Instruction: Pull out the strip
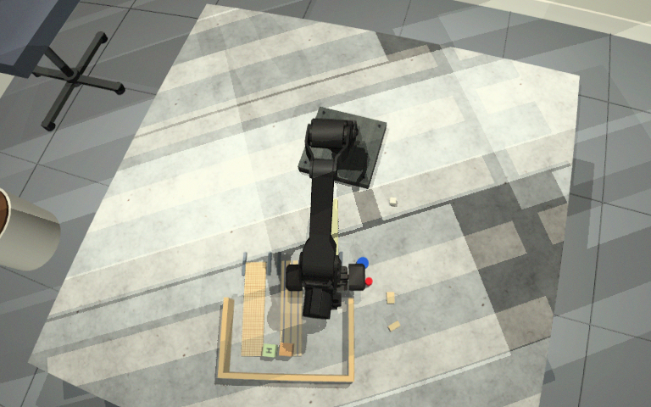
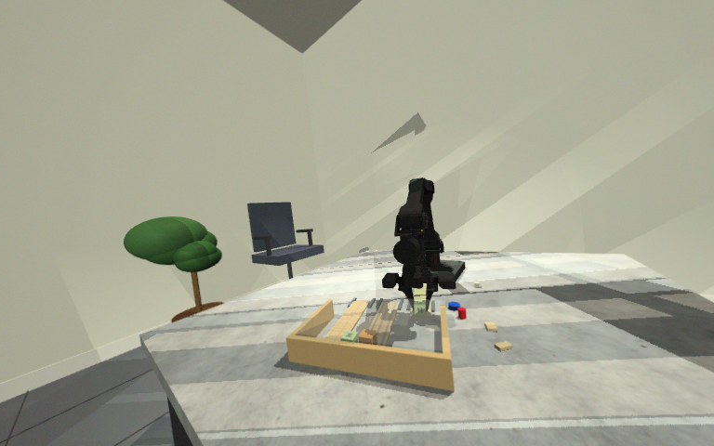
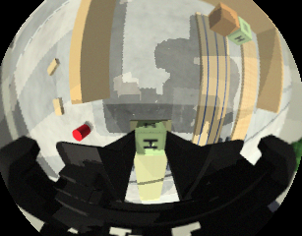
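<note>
Right now the pale yellow strip is 10 cm behind my gripper tip, 5 cm to the right of it and 1 cm below it. From my gripper tip the other things lie so: red cylinder (9 cm to the left, 5 cm behind); then blue disc (9 cm behind, 5 cm to the left, 1 cm below).
</note>
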